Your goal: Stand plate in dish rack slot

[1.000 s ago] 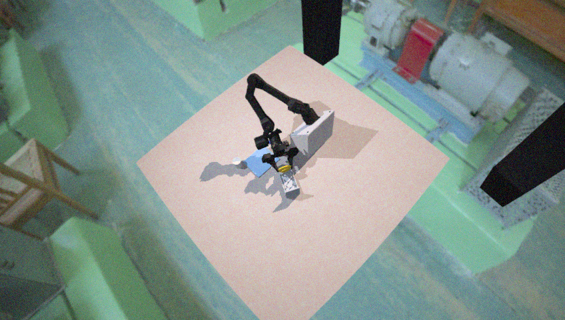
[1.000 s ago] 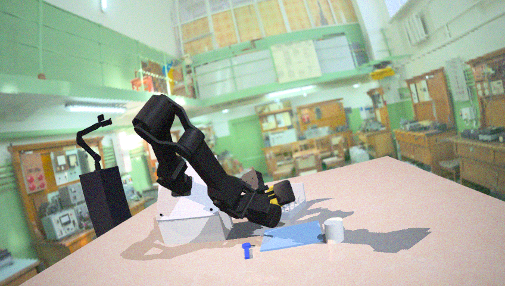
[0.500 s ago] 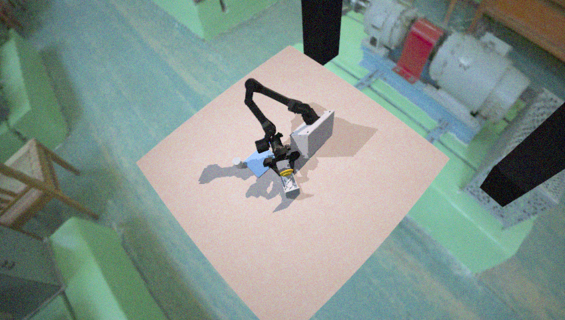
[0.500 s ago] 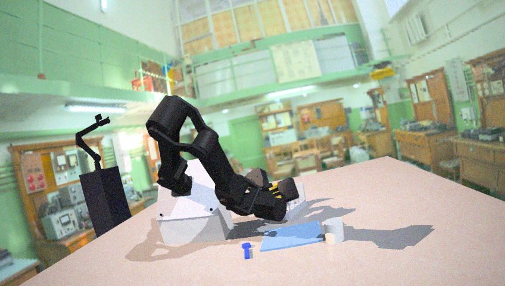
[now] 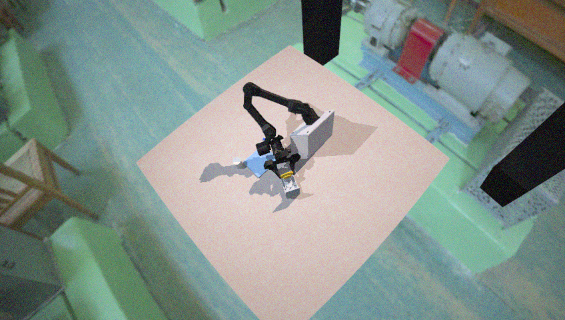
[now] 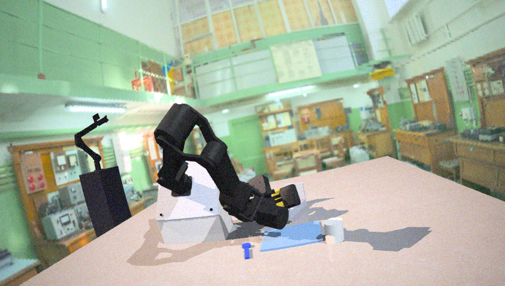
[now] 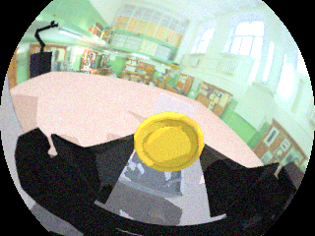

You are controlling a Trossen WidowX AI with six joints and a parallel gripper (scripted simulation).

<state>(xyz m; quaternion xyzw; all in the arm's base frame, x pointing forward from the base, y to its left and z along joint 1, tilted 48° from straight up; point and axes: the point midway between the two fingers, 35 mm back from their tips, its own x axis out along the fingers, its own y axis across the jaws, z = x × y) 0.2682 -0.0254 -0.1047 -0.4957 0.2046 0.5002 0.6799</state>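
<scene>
Right now the yellow plate is 10 mm to the right of my gripper tip. Round my gripper tip: blue mat (190 mm to the right, 50 mm below, 20 mm ahead); blue spoon (240 mm to the right, 90 mm behind, 50 mm below); grey dish rack (30 mm below, 20 mm to the left, 10 mm ahead).
</scene>
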